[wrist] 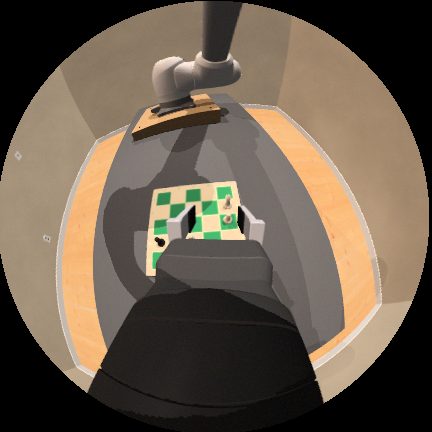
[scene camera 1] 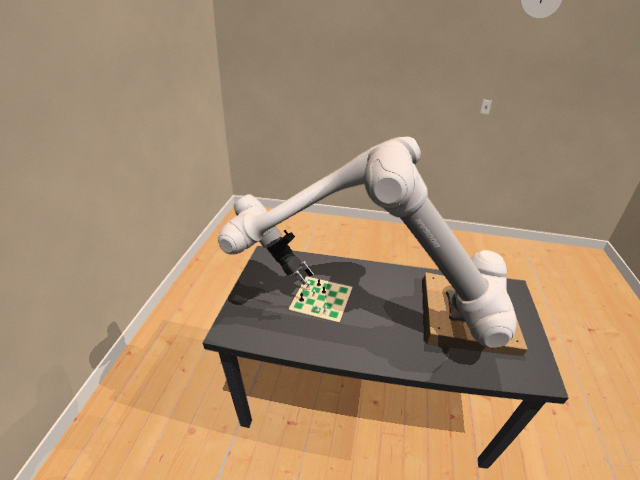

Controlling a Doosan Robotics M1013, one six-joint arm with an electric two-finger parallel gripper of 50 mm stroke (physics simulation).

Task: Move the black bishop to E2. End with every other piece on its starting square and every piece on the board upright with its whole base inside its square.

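Frame: origin at the arm's base, x ahead, y left, z up, level; metres.
Where they show: gripper, between the fingertips: (wrist: 216, 213) (scene camera 1: 308, 279); arm's base, origin of its link: (wrist: 176, 106).
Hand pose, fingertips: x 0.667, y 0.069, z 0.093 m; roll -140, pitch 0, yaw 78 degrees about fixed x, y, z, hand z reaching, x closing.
Observation:
Each offset is from my fingertips to the top centre of the thing. "spot": to the spot under its first point. Level surfaces: height alone.
The chessboard @[dx -0.048, dy -0.042, dz -0.131 m] (scene camera 1: 346, 297) (wrist: 178, 196) has green and cream squares. Three black pieces stand on it in the scene view: one @[dx +0.032, dy -0.008, dz -0.087 m] (scene camera 1: 301, 297) near the left edge, one @[dx -0.018, dy -0.119, dz -0.099 m] (scene camera 1: 318, 283) near the far edge and one @[dx -0.050, dy -0.078, dz -0.099 m] (scene camera 1: 324, 290) close to that. I cannot tell which is the bishop. One black piece @[spot: dx -0.014, dy -0.118, dz -0.118 m] (wrist: 159, 242) shows left of the fingers in the wrist view; the gripper body hides part of the board. My gripper (scene camera 1: 309, 278) (wrist: 216, 213) is open and empty, tilted, above the board's far left part in the scene view. The square labels are too small to read.
Two white pieces @[dx -0.044, dy +0.033, dz -0.099 m] (scene camera 1: 316, 308) @[dx -0.080, dy +0.040, dz -0.087 m] (scene camera 1: 325, 310) stand near the board's front edge; they also show beside the right finger in the wrist view. Two more white pieces @[dx +0.021, dy -0.091, dz -0.098 m] (scene camera 1: 307, 286) @[dx -0.013, dy -0.049, dz -0.099 m] (scene camera 1: 313, 292) stand near the fingertips in the scene view. The arm's wooden base (scene camera 1: 434, 310) (wrist: 210, 117) is on the dark table @[dz -0.137 m] (scene camera 1: 382, 341).

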